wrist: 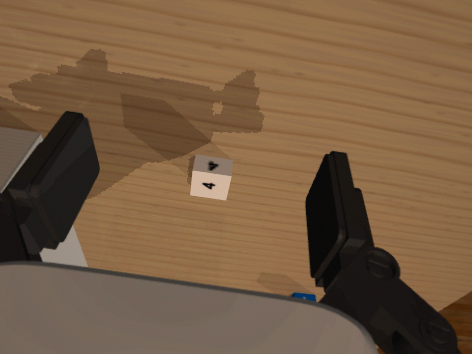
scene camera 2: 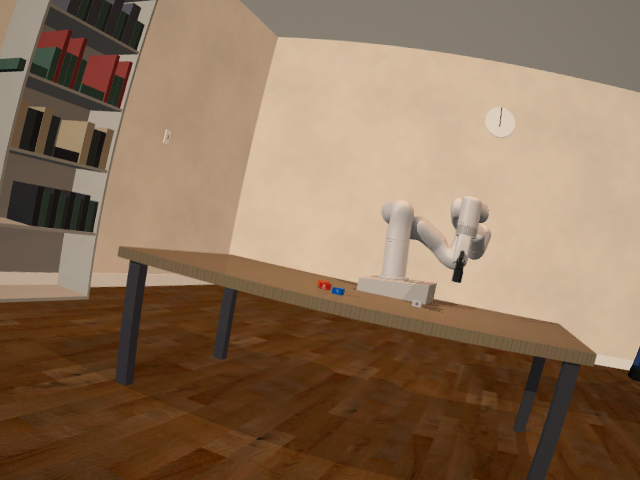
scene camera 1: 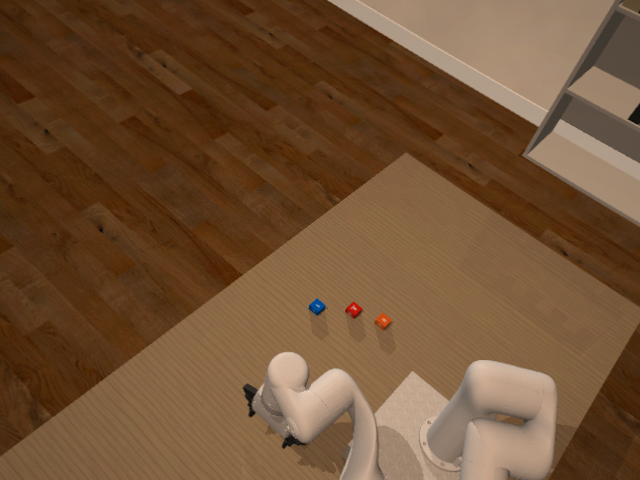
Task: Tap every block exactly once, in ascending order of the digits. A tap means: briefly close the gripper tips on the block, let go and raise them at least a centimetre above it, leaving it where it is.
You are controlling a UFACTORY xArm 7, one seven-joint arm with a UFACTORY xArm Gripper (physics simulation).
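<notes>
A white block [scene camera 2: 416, 303] [wrist: 210, 184] with a black 4 sits on the table; it does not show in scene view 1, where the arm covers that area. My gripper [scene camera 1: 270, 421] [scene camera 2: 458, 273] [wrist: 205, 158] is open and empty, high above the table, with the white block between its fingers as seen in the wrist view. A blue block [scene camera 1: 316, 306] [scene camera 2: 338, 291] [wrist: 304, 297], a red block [scene camera 1: 353, 310] [scene camera 2: 324, 286] and an orange block [scene camera 1: 383, 321] stand apart in a loose row. Their digits are too small to read surely. In scene view 2 the red block largely hides the orange one.
The table [scene camera 1: 439, 232] [scene camera 2: 527, 333] [wrist: 325, 50] carries the blocks. The arm's pale base plinth [scene camera 1: 410, 395] [scene camera 2: 392, 290] stands on it, and part shows at the left of the wrist view. A bookcase [scene camera 1: 584, 167] [scene camera 2: 77, 268] stands on the floor beyond the table.
</notes>
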